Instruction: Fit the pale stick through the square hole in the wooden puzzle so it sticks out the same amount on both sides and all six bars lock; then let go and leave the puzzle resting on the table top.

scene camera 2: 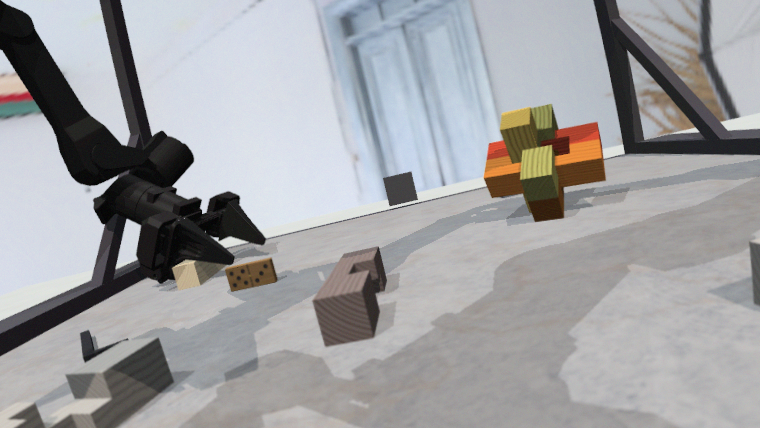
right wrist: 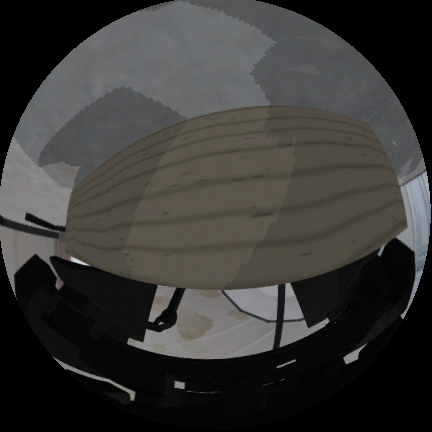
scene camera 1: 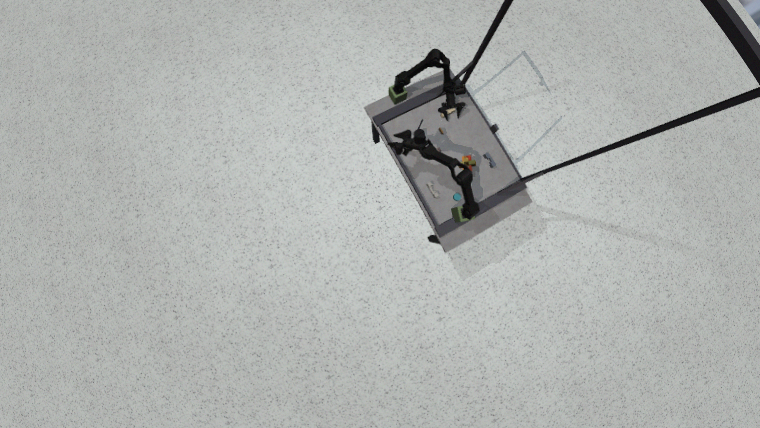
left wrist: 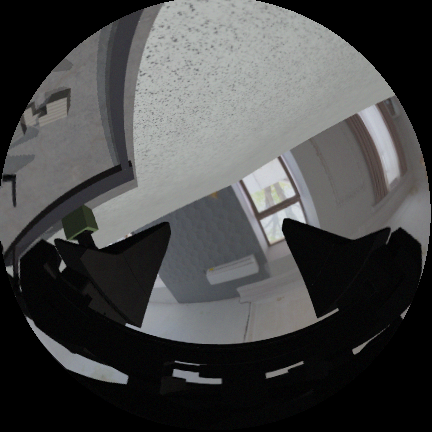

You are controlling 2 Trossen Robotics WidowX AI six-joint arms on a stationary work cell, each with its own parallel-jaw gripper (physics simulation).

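Places are measured from the left arm's base along level axes (x ahead, y right, z down), in millimetres.
Where they show: left gripper, fingertip midpoint: (scene camera 1: 390,139) (left wrist: 227,225); right gripper, fingertip midpoint: (scene camera 2: 250,250) (scene camera 1: 452,119); left arm's base at its link origin: (scene camera 1: 466,212); right arm's base at its link origin: (scene camera 1: 398,89) (left wrist: 82,234).
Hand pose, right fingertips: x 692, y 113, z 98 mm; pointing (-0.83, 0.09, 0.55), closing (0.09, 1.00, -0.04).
Note:
Things, the pixels of their top centre, and the offset from my right fingertips.
- pale stick at its top centre: (right wrist: 183,267) (scene camera 2: 199,255) (scene camera 1: 448,111) dx +64, dy -20, dz -9 mm
- brown domino at its top centre: (scene camera 2: 247,263) dx -71, dy -106, dz -5 mm
- grey-brown notched block at its top centre: (scene camera 2: 351,268) dx -224, dy -205, dz -9 mm
- small dark cube at its top centre: (scene camera 2: 396,174) dx -125, dy +290, dz -38 mm
The pale stick (scene camera 1: 450,109) (scene camera 2: 191,273) (right wrist: 233,193) lies on the table at the far end, and in the right wrist view it fills most of the picture. My right gripper (scene camera 1: 450,113) (scene camera 2: 247,250) (right wrist: 220,238) is open, with one finger on each side of the stick and no grip on it. The wooden puzzle (scene camera 1: 467,160) (scene camera 2: 547,160), a cross of orange, red and olive bars, rests on the table far from the stick. My left gripper (scene camera 1: 395,144) (left wrist: 227,225) is open and empty, pointing out past the table's edge.
A brown domino (scene camera 2: 251,273) lies right beside the stick. A grey-brown notched block (scene camera 2: 348,303) stands mid-table, and grey blocks (scene camera 2: 118,372) lie at the near left. A small dark cube (scene camera 2: 399,188) sits at the far edge. Black frame posts (scene camera 2: 619,74) stand at the table corners.

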